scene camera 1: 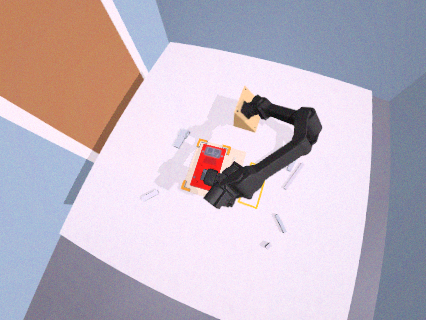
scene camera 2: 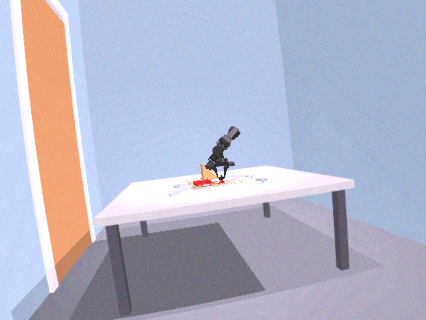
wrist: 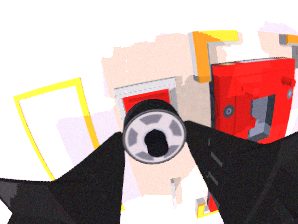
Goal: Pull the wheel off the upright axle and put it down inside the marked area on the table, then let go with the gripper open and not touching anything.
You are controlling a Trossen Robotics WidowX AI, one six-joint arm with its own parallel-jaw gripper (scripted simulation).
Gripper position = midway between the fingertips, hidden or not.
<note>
In view: my gripper [wrist: 153, 132], a wheel [wrist: 150, 114] and a red plate [scene camera 1: 212, 157].
The red plate is seen too in the wrist view [wrist: 246, 97].
</note>
